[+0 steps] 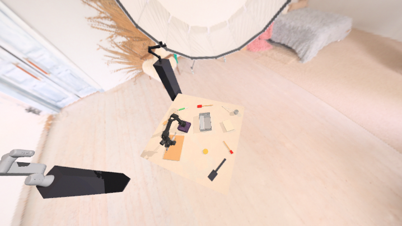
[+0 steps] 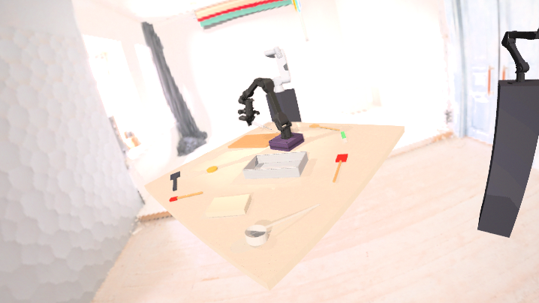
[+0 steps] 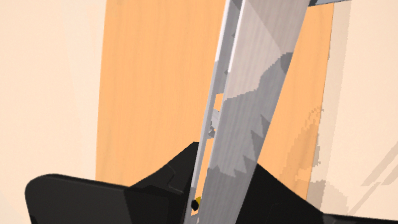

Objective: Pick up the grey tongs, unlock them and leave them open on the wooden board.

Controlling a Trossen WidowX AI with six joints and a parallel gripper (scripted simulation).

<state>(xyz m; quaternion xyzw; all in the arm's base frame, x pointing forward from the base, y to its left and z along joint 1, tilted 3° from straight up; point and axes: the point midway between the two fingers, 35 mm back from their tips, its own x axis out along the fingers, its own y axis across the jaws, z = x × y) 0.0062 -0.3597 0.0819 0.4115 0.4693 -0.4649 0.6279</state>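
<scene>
My gripper tip is 10 mm to the right of the wooden board and 120 mm above it. The rest, counted from my gripper tip: black spatula: 670 mm ahead, 30 mm to the right, 120 mm below; grey roasting tin: 280 mm ahead, 550 mm to the left, 100 mm below; yellow disc: 450 mm ahead, 130 mm to the left, 120 mm below.
</scene>
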